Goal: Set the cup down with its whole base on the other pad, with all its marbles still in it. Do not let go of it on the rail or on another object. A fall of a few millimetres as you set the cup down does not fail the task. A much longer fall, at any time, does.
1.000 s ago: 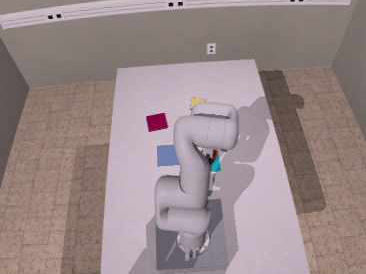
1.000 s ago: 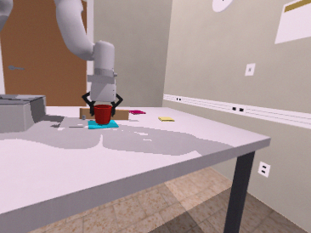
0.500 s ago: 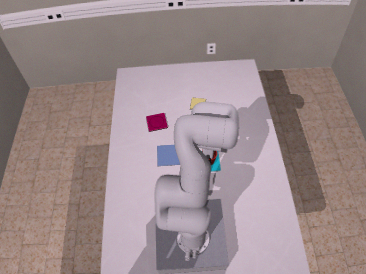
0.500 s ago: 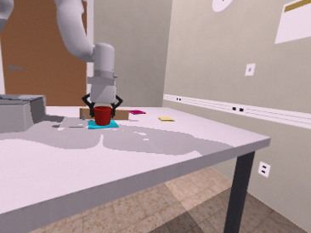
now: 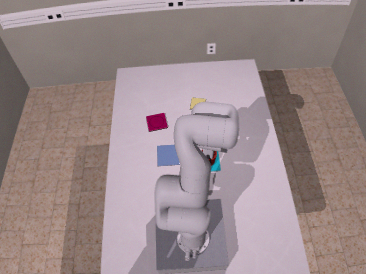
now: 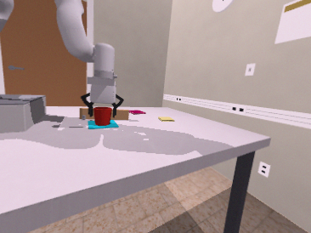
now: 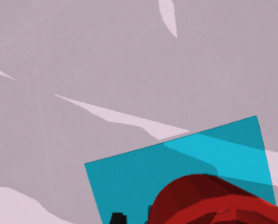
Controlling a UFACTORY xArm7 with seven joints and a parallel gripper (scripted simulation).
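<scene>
Now: hand 2 cm above the red cup. Round my hand: yellow marble (3 cm below, 2 cm to the right); then cyan pad (5 cm below, 1 cm to the left); then wooden rail (10 cm to the left, 3 cm below, 1 cm ahead).
</scene>
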